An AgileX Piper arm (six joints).
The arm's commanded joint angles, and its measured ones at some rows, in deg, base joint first. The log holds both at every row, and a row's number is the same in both.
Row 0, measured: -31.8 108.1 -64.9 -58.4 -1.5 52.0
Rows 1 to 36, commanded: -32.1 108.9 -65.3 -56.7 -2.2 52.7; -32.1 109.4 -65.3 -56.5 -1.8 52.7; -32.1 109.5 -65.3 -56.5 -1.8 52.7; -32.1 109.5 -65.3 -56.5 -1.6 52.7; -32.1 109.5 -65.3 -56.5 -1.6 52.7; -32.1 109.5 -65.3 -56.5 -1.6 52.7; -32.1 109.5 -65.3 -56.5 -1.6 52.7; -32.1 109.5 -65.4 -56.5 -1.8 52.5; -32.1 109.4 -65.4 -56.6 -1.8 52.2; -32.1 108.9 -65.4 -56.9 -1.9 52.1; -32.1 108.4 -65.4 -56.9 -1.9 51.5; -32.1 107.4 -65.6 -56.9 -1.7 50.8; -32.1 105.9 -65.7 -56.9 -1.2 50.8; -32.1 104.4 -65.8 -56.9 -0.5 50.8; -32.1 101.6 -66.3 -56.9 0.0 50.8; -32.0 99.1 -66.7 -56.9 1.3 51.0; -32.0 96.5 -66.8 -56.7 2.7 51.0; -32.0 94.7 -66.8 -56.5 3.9 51.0; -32.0 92.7 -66.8 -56.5 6.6 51.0; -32.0 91.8 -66.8 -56.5 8.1 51.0; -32.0 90.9 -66.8 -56.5 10.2 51.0; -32.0 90.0 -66.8 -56.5 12.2 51.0; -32.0 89.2 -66.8 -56.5 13.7 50.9; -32.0 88.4 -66.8 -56.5 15.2 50.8; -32.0 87.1 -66.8 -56.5 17.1 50.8; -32.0 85.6 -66.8 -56.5 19.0 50.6; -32.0 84.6 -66.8 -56.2 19.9 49.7; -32.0 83.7 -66.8 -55.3 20.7 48.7; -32.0 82.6 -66.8 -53.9 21.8 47.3; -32.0 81.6 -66.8 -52.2 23.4 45.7; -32.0 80.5 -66.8 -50.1 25.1 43.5; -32.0 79.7 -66.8 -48.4 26.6 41.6; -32.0 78.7 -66.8 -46.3 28.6 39.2; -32.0 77.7 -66.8 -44.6 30.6 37.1; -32.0 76.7 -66.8 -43.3 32.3 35.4; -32.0 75.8 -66.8 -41.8 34.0 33.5
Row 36, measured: -31.8 79.4 -66.8 -47.0 26.6 41.0
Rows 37 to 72, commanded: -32.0 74.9 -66.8 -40.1 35.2 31.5; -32.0 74.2 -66.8 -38.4 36.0 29.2; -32.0 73.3 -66.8 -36.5 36.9 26.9; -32.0 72.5 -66.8 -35.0 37.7 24.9; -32.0 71.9 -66.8 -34.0 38.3 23.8; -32.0 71.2 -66.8 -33.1 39.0 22.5; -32.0 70.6 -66.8 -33.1 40.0 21.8; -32.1 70.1 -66.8 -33.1 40.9 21.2; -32.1 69.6 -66.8 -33.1 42.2 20.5; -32.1 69.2 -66.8 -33.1 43.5 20.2; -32.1 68.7 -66.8 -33.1 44.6 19.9; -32.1 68.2 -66.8 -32.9 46.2 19.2; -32.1 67.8 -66.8 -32.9 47.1 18.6; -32.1 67.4 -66.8 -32.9 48.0 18.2; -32.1 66.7 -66.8 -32.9 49.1 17.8; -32.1 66.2 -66.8 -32.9 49.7 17.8; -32.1 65.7 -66.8 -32.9 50.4 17.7; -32.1 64.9 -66.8 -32.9 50.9 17.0; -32.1 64.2 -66.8 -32.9 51.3 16.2; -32.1 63.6 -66.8 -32.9 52.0 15.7; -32.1 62.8 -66.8 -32.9 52.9 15.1; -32.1 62.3 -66.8 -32.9 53.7 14.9; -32.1 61.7 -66.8 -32.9 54.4 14.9; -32.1 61.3 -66.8 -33.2 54.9 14.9; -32.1 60.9 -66.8 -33.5 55.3 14.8; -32.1 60.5 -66.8 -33.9 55.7 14.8; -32.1 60.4 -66.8 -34.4 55.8 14.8; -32.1 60.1 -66.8 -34.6 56.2 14.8; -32.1 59.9 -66.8 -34.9 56.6 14.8; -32.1 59.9 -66.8 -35.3 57.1 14.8; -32.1 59.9 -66.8 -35.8 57.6 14.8; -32.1 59.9 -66.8 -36.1 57.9 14.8; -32.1 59.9 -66.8 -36.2 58.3 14.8; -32.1 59.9 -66.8 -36.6 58.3 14.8; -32.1 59.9 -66.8 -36.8 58.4 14.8; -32.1 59.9 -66.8 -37.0 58.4 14.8
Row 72, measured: -31.8 60.6 -66.8 -34.9 56.9 15.3
